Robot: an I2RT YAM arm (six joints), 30 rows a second.
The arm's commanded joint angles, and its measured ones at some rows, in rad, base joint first. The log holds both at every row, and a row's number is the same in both.
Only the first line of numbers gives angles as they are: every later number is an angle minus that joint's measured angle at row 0.
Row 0, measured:
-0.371, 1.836, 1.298, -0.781, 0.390, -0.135
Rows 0 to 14, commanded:
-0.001, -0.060, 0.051, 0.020, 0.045, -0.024
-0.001, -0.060, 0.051, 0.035, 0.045, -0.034
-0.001, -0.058, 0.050, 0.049, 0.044, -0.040
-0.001, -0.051, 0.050, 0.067, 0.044, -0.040
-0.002, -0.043, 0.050, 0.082, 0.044, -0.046
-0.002, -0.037, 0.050, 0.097, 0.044, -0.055
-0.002, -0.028, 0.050, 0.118, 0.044, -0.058
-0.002, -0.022, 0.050, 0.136, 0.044, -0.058
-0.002, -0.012, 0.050, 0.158, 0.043, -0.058
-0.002, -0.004, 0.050, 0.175, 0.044, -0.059
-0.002, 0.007, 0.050, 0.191, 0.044, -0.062
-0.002, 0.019, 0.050, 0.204, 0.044, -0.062
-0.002, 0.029, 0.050, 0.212, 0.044, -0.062
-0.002, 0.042, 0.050, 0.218, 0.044, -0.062
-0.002, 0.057, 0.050, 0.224, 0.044, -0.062
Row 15, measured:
0.000, 0.013, 0.040, 0.215, 0.030, -0.051
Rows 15 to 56, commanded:
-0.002, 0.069, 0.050, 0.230, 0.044, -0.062
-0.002, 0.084, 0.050, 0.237, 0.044, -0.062
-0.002, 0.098, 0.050, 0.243, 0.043, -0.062
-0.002, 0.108, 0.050, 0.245, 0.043, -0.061
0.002, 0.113, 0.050, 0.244, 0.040, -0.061
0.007, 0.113, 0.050, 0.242, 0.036, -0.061
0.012, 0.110, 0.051, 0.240, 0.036, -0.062
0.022, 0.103, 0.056, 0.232, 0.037, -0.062
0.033, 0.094, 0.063, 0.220, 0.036, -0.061
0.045, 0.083, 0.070, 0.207, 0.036, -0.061
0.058, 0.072, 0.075, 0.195, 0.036, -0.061
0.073, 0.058, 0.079, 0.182, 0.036, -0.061
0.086, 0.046, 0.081, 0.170, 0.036, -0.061
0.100, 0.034, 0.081, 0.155, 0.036, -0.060
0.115, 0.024, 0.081, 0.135, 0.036, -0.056
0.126, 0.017, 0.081, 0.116, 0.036, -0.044
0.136, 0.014, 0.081, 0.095, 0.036, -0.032
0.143, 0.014, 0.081, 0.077, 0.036, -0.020
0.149, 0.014, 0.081, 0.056, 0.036, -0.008
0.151, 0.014, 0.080, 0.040, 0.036, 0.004
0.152, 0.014, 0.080, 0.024, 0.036, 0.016
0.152, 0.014, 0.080, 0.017, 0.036, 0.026
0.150, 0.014, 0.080, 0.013, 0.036, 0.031
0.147, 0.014, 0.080, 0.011, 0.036, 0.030
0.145, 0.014, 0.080, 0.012, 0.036, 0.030
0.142, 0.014, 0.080, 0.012, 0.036, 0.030
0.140, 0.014, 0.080, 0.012, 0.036, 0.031
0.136, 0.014, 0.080, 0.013, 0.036, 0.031
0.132, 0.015, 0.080, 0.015, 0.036, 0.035
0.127, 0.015, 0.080, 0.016, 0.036, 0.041
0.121, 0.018, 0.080, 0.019, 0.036, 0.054
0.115, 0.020, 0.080, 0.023, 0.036, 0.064
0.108, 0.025, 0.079, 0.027, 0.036, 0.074
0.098, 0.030, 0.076, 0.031, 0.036, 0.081
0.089, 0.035, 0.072, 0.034, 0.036, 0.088
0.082, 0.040, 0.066, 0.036, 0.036, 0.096
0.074, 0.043, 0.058, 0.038, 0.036, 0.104
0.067, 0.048, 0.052, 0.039, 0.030, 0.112
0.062, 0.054, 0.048, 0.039, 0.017, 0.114
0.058, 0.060, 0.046, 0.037, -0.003, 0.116
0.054, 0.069, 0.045, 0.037, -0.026, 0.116
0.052, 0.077, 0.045, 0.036, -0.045, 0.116
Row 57, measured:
0.057, 0.039, 0.058, 0.038, 0.015, 0.088
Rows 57 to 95, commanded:
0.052, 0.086, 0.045, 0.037, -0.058, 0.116
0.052, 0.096, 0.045, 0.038, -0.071, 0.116
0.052, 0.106, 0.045, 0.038, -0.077, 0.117
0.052, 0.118, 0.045, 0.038, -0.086, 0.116
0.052, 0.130, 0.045, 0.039, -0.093, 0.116
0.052, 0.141, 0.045, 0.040, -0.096, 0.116
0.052, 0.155, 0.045, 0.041, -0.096, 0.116
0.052, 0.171, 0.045, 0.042, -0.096, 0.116
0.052, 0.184, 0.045, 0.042, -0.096, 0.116
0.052, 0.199, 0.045, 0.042, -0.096, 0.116
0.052, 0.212, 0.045, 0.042, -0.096, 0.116
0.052, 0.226, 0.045, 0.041, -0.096, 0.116
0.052, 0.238, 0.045, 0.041, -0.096, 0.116
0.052, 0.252, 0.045, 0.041, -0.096, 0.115
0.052, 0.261, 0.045, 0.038, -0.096, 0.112
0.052, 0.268, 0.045, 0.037, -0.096, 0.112
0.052, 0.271, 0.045, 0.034, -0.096, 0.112
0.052, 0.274, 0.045, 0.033, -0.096, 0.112
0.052, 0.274, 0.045, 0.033, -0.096, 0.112
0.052, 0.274, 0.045, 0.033, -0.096, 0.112
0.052, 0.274, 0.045, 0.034, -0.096, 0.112
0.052, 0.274, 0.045, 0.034, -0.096, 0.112
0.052, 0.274, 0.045, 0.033, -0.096, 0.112
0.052, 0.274, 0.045, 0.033, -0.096, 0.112
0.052, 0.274, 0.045, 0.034, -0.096, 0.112
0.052, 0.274, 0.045, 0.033, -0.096, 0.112
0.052, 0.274, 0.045, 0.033, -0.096, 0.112
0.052, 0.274, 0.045, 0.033, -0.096, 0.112
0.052, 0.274, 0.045, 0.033, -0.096, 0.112
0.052, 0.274, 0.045, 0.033, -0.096, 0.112
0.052, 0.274, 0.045, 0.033, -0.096, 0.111
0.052, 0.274, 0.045, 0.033, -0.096, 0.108
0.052, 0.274, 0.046, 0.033, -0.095, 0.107
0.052, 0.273, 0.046, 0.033, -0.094, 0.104
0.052, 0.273, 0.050, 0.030, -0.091, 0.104
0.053, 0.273, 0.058, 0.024, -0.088, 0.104
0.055, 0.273, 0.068, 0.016, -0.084, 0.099
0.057, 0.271, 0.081, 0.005, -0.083, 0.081
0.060, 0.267, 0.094, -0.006, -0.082, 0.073
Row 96, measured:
0.050, 0.208, 0.091, 0.016, -0.078, 0.103
